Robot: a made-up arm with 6 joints.
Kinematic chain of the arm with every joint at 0, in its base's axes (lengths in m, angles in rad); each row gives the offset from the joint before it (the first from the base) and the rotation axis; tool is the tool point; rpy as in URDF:
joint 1: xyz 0 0 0.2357 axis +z
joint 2: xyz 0 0 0 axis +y
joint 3: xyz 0.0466 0 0.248 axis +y
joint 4: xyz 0.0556 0 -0.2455 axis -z
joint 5: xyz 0 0 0 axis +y
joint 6: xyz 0.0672 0 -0.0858 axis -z
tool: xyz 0 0 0 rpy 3.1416 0 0
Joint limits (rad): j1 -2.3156..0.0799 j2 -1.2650..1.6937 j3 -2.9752..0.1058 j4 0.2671..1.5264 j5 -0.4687..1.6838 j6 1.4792..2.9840
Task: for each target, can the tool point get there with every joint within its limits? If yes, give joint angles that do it. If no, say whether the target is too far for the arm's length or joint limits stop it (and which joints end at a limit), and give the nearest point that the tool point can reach.
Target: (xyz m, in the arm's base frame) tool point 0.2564 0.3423 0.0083
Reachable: no: joint limits stop it (at a limit: joint 1, joint 4, joint 5) | nearest point 0.2746 0.1150 0.0083 | short by 0.228 m
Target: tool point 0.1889 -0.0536 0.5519
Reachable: yes | joints -0.2748 -0.7991 -0.9261 0.7162 0.6598 2.7699
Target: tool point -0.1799 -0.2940 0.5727
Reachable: yes | joints -1.9049 -0.1235 -1.4892 1.3556 -0.0980 2.1491
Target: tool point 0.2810 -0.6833 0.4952
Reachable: no: too far | nearest point 0.2199 -0.5348 0.4388 | short by 0.170 m
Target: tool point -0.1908 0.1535 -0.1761
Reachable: no: joint limits stop it (at a limit: joint 1, joint 2) | nearest point -0.1147 0.0123 -0.0980 | short by 0.178 m
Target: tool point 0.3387 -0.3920 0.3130
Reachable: yes | joints -0.7422 0.6464 -1.6567 0.9791 -0.0605 2.6440
